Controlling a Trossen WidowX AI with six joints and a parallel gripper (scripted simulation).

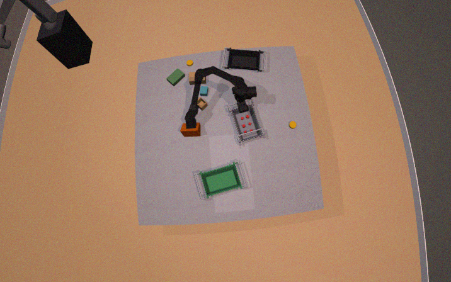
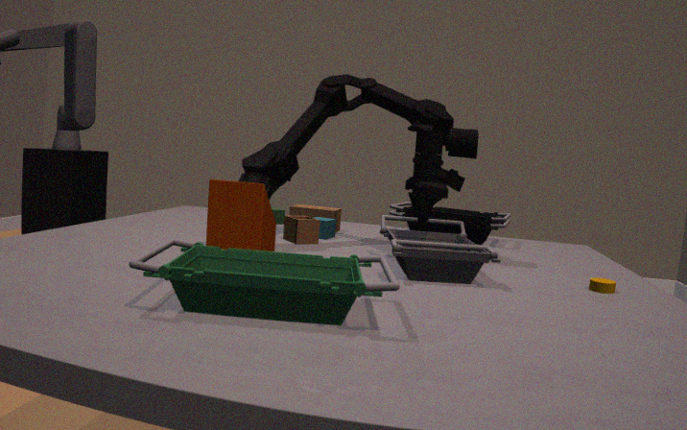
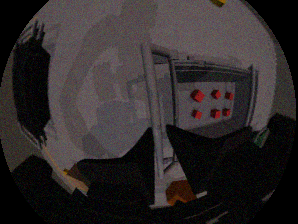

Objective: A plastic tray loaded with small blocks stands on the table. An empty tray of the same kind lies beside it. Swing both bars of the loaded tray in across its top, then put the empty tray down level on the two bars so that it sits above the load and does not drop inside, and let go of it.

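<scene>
My gripper tip is 190 mm past the green tray, 500 mm to the left of it and 20 mm above it. Round my gripper tip: small box 270 mm behind, 50 mm to the left, 50 mm below; then cyan block 240 mm behind, 150 mm to the left, 40 mm below; then tan block 280 mm behind, 270 mm to the left, 30 mm below.
</scene>
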